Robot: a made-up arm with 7 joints. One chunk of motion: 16 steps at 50 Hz.
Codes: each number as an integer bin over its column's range. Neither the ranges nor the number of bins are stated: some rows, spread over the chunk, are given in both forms.
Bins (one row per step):
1: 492 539 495 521 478 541
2: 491 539 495 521 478 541
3: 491 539 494 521 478 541
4: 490 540 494 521 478 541
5: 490 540 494 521 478 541
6: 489 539 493 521 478 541
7: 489 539 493 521 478 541
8: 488 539 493 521 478 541
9: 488 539 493 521 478 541
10: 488 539 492 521 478 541
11: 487 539 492 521 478 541
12: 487 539 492 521 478 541
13: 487 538 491 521 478 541
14: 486 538 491 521 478 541
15: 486 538 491 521 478 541
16: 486 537 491 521 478 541
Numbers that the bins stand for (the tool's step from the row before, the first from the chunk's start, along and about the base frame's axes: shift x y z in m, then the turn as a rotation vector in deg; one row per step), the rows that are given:
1: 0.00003 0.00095 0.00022 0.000 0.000 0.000
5: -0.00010 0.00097 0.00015 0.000 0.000 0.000
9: -0.00023 0.00095 0.00009 0.000 0.000 0.000
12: -0.00029 0.00095 0.00003 0.000 0.000 0.000
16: -0.00035 0.00090 -0.00004 0.000 0.000 0.000
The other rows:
2: -0.00004 0.00095 0.00022 0.000 0.000 0.000
3: -0.00004 0.00095 0.00015 0.000 0.000 0.000
4: -0.00010 0.00097 0.00015 0.000 0.000 0.000
6: -0.00016 0.00095 0.00009 0.000 0.000 0.000
7: -0.00016 0.00095 0.00009 0.000 0.000 0.000
8: -0.00023 0.00095 0.00009 0.000 0.000 0.000
10: -0.00023 0.00095 0.00003 0.000 0.000 0.000
11: -0.00029 0.00095 0.00003 0.000 0.000 0.000
13: -0.00029 0.00092 -0.00004 0.000 0.000 0.000
14: -0.00035 0.00092 -0.00004 0.000 0.000 0.000
15: -0.00035 0.00092 -0.00004 0.000 0.000 0.000

